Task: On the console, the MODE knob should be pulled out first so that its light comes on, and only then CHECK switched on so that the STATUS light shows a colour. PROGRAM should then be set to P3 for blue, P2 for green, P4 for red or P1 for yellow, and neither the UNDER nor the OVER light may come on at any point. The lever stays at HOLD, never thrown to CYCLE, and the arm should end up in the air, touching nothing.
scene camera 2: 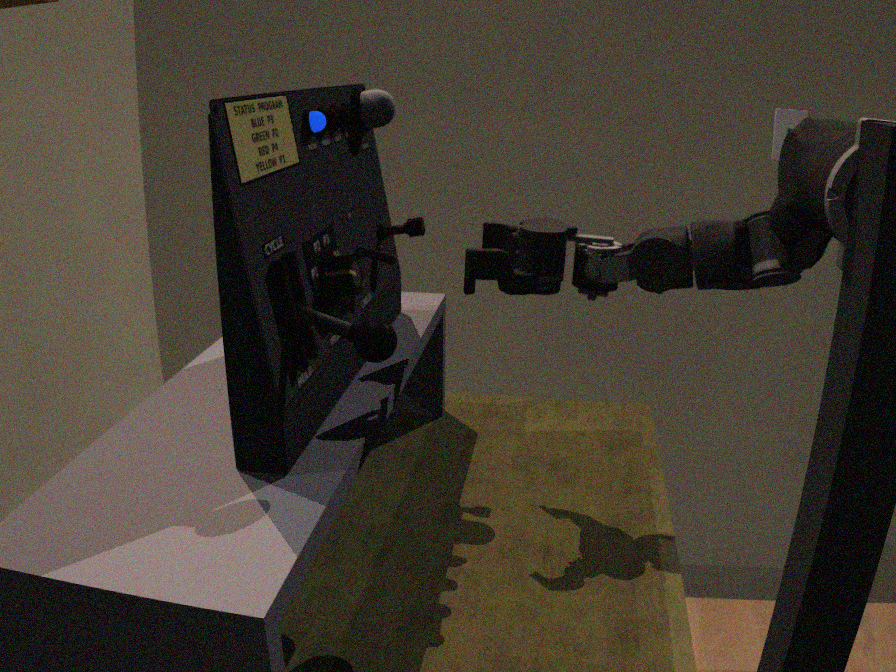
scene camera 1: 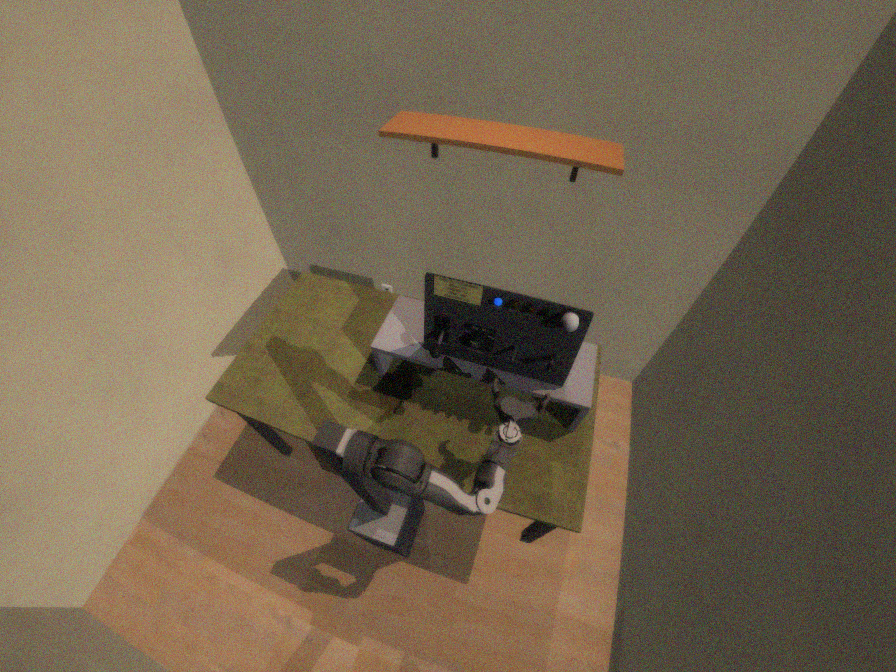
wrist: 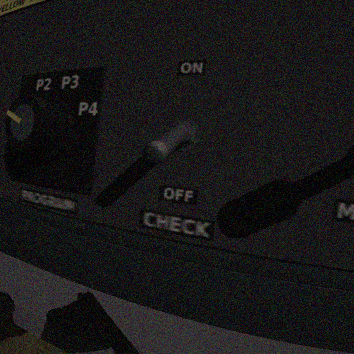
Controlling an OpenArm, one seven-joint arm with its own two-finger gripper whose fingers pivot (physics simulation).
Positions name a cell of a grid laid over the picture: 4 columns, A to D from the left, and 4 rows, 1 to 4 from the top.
Scene:
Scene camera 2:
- my gripper: C2
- lever: B3
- pale raised stand: A4
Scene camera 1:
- pale raised stand: B2
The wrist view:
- check switch: B2
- pale raised stand: A4

